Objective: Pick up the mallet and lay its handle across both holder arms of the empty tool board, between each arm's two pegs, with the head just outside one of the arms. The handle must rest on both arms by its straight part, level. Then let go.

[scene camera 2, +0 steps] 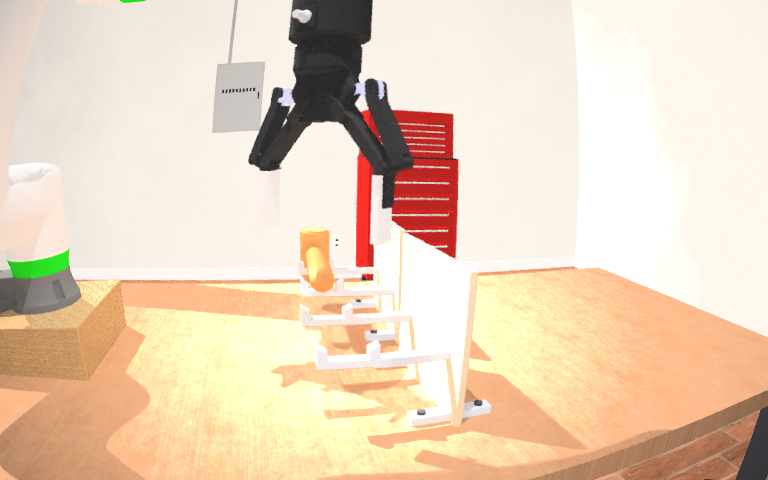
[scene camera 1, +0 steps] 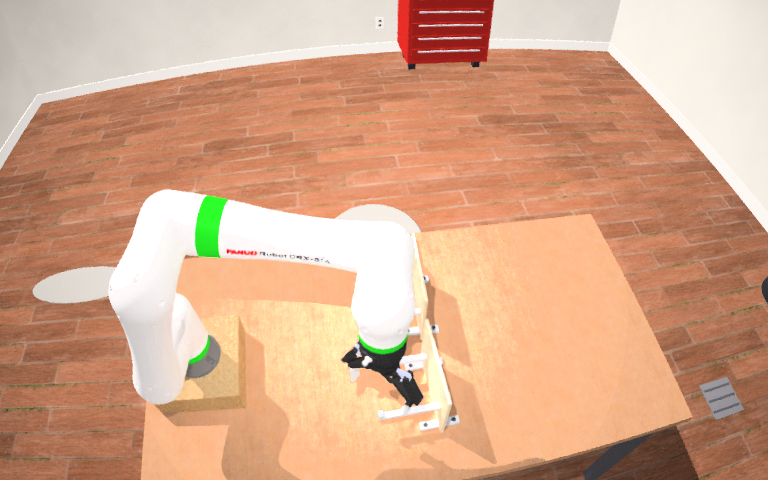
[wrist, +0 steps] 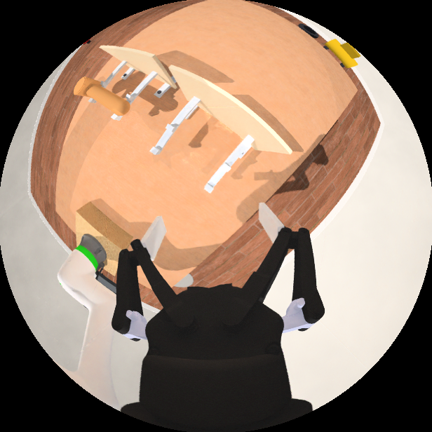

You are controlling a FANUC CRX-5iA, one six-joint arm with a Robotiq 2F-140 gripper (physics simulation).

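Seen in the pictures: gripper, between the fingertips: (scene camera 2: 319, 234) (scene camera 1: 381, 393); arm's base, origin of its link: (scene camera 2: 47, 301) (scene camera 1: 197, 355).
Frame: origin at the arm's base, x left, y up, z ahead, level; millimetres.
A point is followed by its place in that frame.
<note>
The orange mallet (scene camera 2: 320, 272) {x -30, y 38, z 536 mm} (wrist: 104, 97) lies level across the holder arms of the far tool board (scene camera 2: 387, 254) {x 26, y 49, z 678 mm} (wrist: 142, 61), with its head at the far end. The robot arm hides it in scene camera 1. The empty tool board (scene camera 1: 436, 370) {x -271, y 83, z 619 mm} (scene camera 2: 436, 305) {x -287, y 49, z 617 mm} (wrist: 232, 109) stands nearer to scene camera 2. Its two white arms, one nearer scene camera 2 (scene camera 1: 408, 410) (scene camera 2: 396, 358) {x -336, y 5, z 542 mm} (wrist: 229, 164) and one farther from it (scene camera 2: 362, 318) {x -181, y 4, z 556 mm} (wrist: 176, 126), each have two upright pegs. My gripper (scene camera 1: 380, 391) {x -322, y 154, z 456 mm} (scene camera 2: 324, 234) {x -322, y 154, z 456 mm} (wrist: 210, 217) is open and empty, pointing down above the level of the empty board's arms.
The boards stand upright on the wooden table (scene camera 1: 543, 316) {x -128, y -87, z 1065 mm} (scene camera 2: 215, 418) {x -283, y -88, z 315 mm} (wrist: 150, 180), on white feet. The robot's base block (scene camera 1: 223, 390) {x -132, y 1, z 64 mm} (scene camera 2: 104, 333) {x -38, y -52, z 124 mm} (wrist: 97, 220) is on the left in both scene views. A red tool cabinet (scene camera 1: 447, 33) (scene camera 2: 424, 175) stands beyond the table.
</note>
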